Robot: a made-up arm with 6 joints. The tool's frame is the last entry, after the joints.
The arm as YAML. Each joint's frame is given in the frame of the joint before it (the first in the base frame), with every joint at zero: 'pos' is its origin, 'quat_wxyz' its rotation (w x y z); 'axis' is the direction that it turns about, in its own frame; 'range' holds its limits. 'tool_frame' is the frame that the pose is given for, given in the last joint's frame.
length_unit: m
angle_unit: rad
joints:
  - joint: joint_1
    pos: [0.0, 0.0, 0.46]
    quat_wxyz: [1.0, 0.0, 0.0, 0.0]
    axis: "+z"
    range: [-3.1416, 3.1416]
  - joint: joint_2
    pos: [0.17, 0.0, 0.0]
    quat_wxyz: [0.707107, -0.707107, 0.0, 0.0]
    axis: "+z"
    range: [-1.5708, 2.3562]
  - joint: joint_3
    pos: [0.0, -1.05, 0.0]
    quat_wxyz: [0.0, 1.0, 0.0, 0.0]
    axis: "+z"
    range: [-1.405, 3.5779]
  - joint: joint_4
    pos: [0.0, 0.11, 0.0]
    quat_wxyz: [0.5, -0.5, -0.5, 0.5]
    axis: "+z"
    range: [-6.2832, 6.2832]
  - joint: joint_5
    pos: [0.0, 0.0, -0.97]
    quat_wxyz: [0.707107, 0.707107, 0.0, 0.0]
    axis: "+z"
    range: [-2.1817, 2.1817]
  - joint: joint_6
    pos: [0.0, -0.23, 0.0]
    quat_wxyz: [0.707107, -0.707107, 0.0, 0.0]
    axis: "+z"
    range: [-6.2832, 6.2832]
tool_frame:
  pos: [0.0, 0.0, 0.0]
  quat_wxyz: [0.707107, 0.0, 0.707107, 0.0]
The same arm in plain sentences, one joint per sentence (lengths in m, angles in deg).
The arm has six revolute joints in a row. What follows holds with every joint at zero, and every direction is one of the base frame's.
Joint 1 lies 0.46 m along +z from the base frame's origin and rotates about +z, from -180 to 180 deg.
Joint 2 lies 0.17 m along +x from joint 1 and rotates about +y, from -90 to 135 deg.
Joint 3 lies 1.05 m along +z from joint 2 and rotates about -y, from -80.5 to 205 deg.
Joint 4 lies 0.11 m along +z from joint 3 and rotates about -x, from -360 to 360 deg.
Joint 5 lies 0.97 m along +x from joint 4 and rotates about -y, from -125 to 125 deg.
Joint 6 lies 0.23 m along +x from joint 5 and rotates about -x, from -360 to 360 deg.
The tool frame, which is the frame that the pose is given for, lies at the same point as joint 6; its axes are parallel to the base frame's.

